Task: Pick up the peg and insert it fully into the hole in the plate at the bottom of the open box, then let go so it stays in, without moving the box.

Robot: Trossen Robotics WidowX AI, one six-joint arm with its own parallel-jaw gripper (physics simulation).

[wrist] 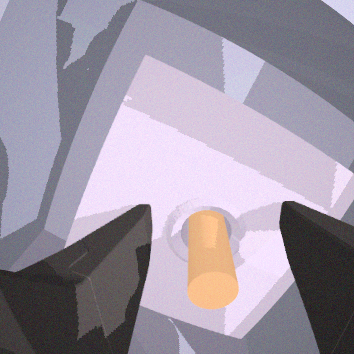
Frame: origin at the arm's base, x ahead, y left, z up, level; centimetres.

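Seen in the pictures: gripper, between the fingertips: [217, 215].
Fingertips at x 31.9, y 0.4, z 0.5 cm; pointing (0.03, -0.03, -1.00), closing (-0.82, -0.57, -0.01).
Observation:
A point is followed by its place in that frame.
The orange peg [212, 260] {y 0.7, x 32.1, z 3.0 cm} stands in the round hole [185, 231] {y 2.0, x 32.1, z -0.5 cm} of the pale plate [155, 155] {y -0.2, x 34.8, z 0.4 cm} at the bottom of the box. Its far end is inside the raised ring around the hole, and a long part of it sticks up towards the camera, looking slightly tilted. How deep it sits is hidden. My gripper [217, 215] {y 0.4, x 31.9, z 0.5 cm} is open, with one dark finger on each side of the peg. A gap shows between the peg and each finger, and neither finger touches it.
The grey walls of the open box [187, 55] {y -3.8, x 35.9, z -4.5 cm} rise around the plate, at the left, top and right of the view. Both fingers are down inside the box. Shadows lie across the walls and the plate.

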